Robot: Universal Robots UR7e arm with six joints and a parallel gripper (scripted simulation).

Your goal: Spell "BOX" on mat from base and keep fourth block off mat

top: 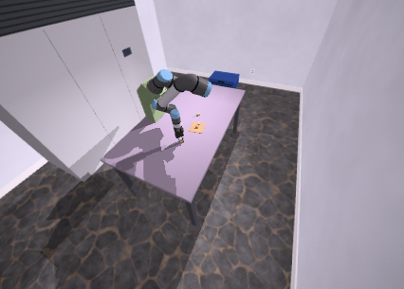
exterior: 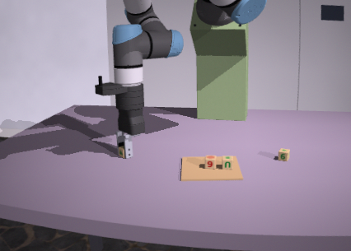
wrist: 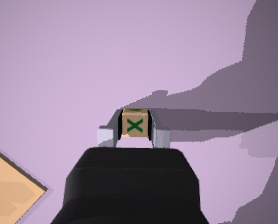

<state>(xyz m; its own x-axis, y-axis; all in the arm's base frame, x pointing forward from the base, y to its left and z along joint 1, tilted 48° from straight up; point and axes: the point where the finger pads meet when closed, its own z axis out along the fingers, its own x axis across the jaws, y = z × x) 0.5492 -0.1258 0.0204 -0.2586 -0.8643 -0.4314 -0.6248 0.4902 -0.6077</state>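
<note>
The mat is 240 mm to the left of my hand, 20 mm below it and 10 mm behind it.
</note>
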